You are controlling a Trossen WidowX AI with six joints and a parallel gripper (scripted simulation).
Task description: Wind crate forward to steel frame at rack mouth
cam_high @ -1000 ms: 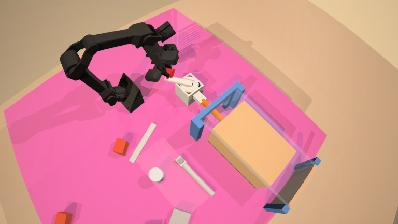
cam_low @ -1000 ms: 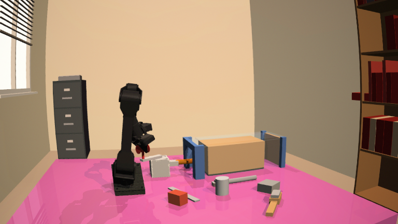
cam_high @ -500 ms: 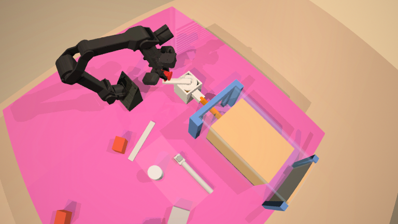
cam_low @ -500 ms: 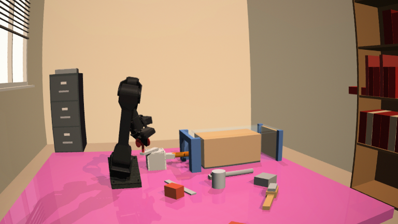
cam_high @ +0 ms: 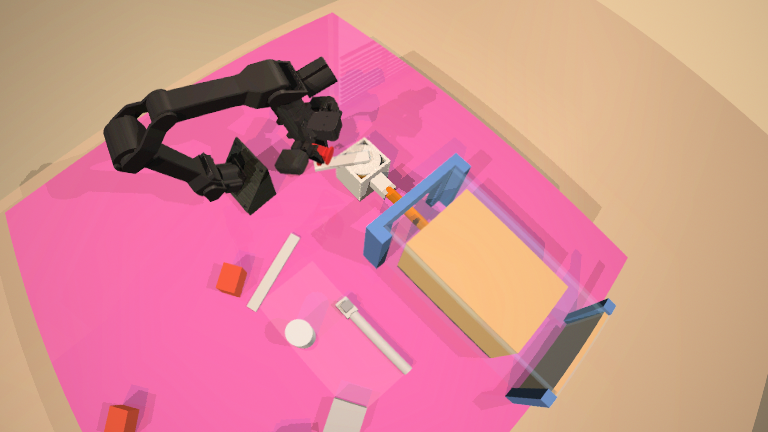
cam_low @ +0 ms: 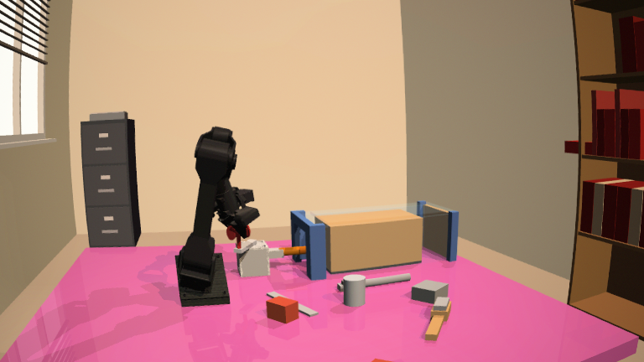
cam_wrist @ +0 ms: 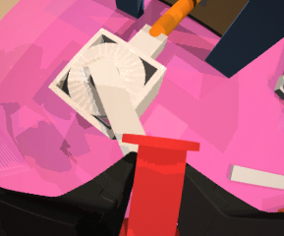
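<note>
My gripper tip is now 30 mm to the right of the winch handle and 30 mm above it. The rest, counted from my gripper tip: blue steel frame 190 mm ahead, 90 mm to the left, 30 mm below; winch 20 mm ahead, 70 mm to the left, 100 mm below; red knob 10 mm behind, 10 mm to the right.
</note>
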